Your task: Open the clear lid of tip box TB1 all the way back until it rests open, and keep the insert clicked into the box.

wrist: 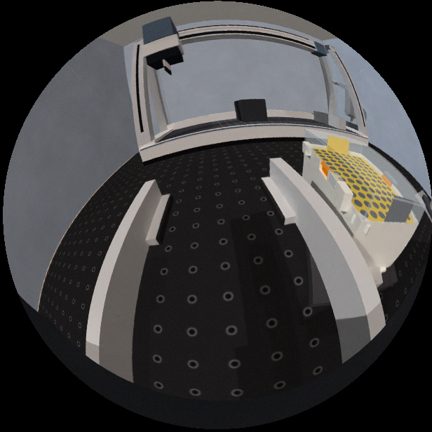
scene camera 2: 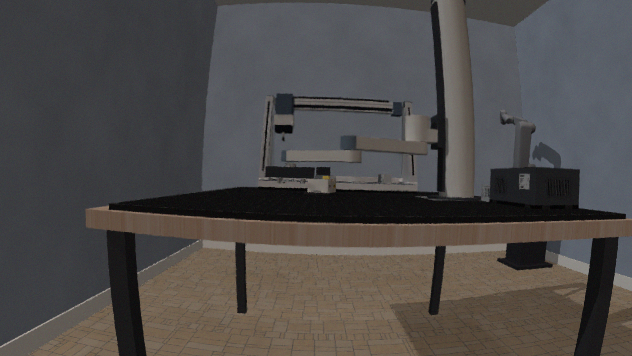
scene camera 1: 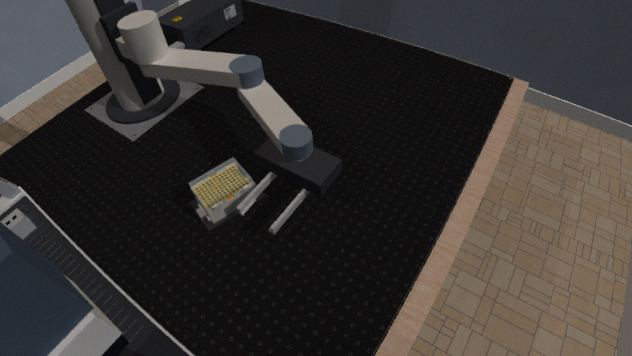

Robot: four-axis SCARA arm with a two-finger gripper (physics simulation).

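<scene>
The white tip box TB1 stands upright on the black mat. The yellow insert sits level inside its rim. Clear, faint panes of the lid show around and above the insert in the wrist view; the lid's exact angle is hard to tell. My gripper is shut with nothing between its fingers, though a gap remains between them. One finger runs close alongside the box, low beside its wall; whether it touches is unclear.
The box stands on a dark base plate. A gantry frame with a black block stands beyond the mat. A dark equipment case stands near the arm's column.
</scene>
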